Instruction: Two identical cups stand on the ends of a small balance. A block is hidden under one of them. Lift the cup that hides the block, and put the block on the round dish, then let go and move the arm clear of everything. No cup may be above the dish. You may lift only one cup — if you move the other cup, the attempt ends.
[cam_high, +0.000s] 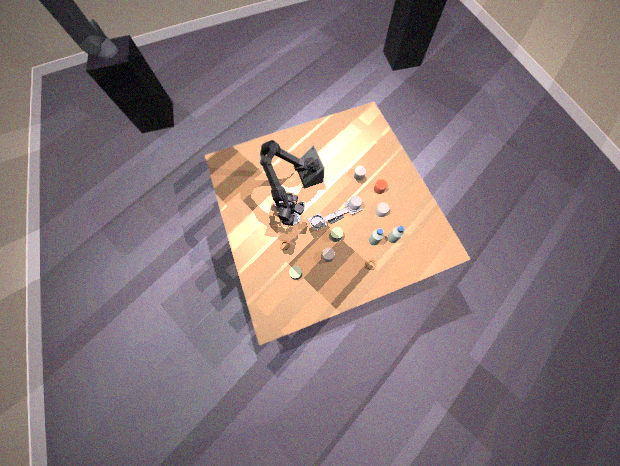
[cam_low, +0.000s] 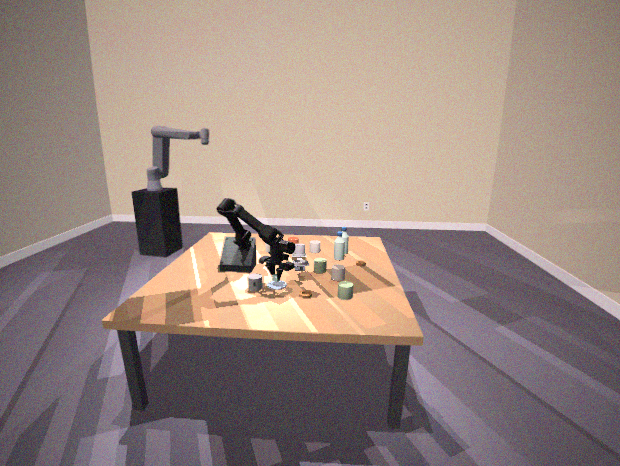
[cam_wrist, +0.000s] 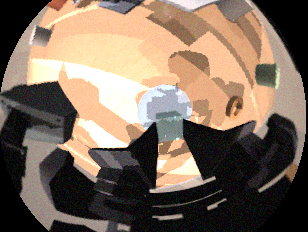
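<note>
My gripper tip is 10 mm below the block. The rest, counted from my gripper tip: small balance: 60 mm ahead, 260 mm to the left; round pale dish: 30 mm below; orange cup: 50 mm behind, 580 mm to the left.
</note>
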